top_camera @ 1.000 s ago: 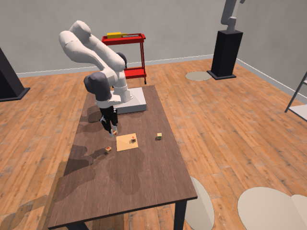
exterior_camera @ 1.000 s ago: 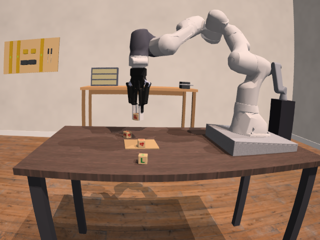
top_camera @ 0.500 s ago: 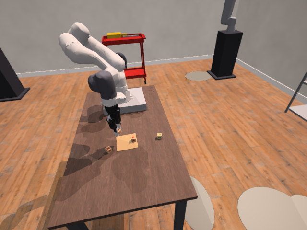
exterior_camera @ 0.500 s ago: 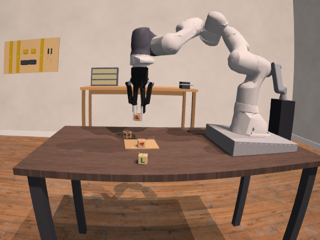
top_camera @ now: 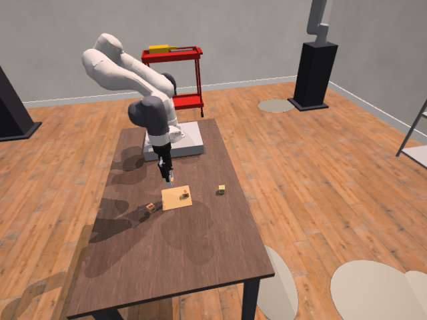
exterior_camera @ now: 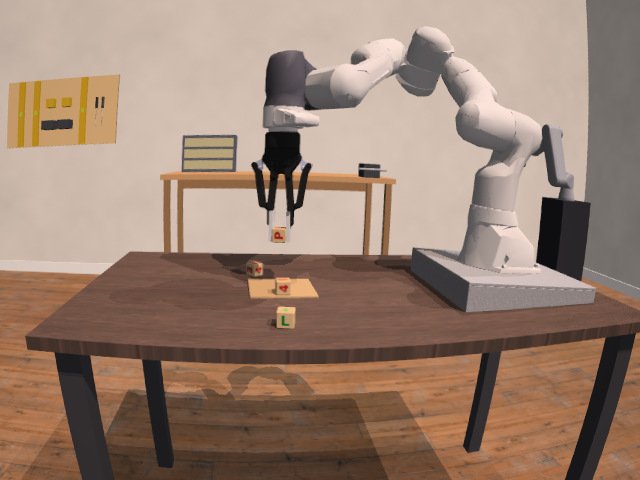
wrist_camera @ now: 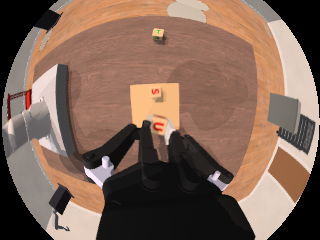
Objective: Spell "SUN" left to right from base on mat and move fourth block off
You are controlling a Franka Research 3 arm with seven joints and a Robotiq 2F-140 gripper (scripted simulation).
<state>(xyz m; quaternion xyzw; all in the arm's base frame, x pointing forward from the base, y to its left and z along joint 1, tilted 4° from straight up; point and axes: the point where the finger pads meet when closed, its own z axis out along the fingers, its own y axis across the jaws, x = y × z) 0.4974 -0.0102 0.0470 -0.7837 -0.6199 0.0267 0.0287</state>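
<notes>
My hand is 2 cm to the right of the mat and 13 cm above it. The rest, counted from my hand: S block 6 cm to the left, 12 cm below; then N block 5 cm ahead, 10 cm to the right, 12 cm below; then U block 2 cm below.
</notes>
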